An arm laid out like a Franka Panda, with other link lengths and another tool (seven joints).
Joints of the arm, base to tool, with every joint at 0 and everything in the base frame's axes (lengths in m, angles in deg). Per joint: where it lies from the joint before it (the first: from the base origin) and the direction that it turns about. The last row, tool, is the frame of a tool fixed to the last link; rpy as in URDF.
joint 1: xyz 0 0 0.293 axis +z
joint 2: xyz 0 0 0 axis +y
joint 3: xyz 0 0 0.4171 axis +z
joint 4: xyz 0.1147 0 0 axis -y
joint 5: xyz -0.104 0 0.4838 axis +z
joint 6: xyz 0 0 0 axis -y
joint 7: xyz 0.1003 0 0 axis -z
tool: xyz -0.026 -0.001 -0.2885 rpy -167 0 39
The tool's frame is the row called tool.
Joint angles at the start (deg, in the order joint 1, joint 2, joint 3, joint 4, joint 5, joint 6, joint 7):
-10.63, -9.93, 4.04, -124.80, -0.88, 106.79, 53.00
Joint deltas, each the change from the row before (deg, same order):
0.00, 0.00, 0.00, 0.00, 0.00, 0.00, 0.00
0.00, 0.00, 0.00, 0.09, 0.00, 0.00, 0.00
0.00, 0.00, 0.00, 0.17, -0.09, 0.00, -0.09
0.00, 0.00, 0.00, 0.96, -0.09, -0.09, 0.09
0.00, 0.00, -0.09, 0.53, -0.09, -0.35, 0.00
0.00, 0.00, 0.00, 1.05, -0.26, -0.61, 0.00
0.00, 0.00, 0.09, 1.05, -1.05, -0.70, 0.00
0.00, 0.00, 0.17, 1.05, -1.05, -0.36, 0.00
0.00, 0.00, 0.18, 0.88, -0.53, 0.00, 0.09
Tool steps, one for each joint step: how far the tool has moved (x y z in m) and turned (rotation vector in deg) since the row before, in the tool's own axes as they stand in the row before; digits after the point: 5 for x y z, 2 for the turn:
0.00000, 0.00000, 0.00000, 0.00, 0.00, 0.00
0.00050, -0.00031, -0.00086, 0.02, 0.09, -0.02
0.00101, -0.00017, -0.00169, -0.04, 0.16, -0.15
0.00499, -0.00279, -0.00915, 0.12, 0.86, -0.12
0.00156, -0.00004, -0.00490, -0.02, 0.20, 0.03
0.00303, -0.00150, -0.00952, -0.14, 0.47, -0.16
0.00309, 0.00126, -0.00981, -0.93, 0.51, -0.46
0.00451, 0.00019, -0.01013, -0.87, 0.83, -0.58
0.00484, -0.00207, -0.00859, -0.34, 0.94, -0.38

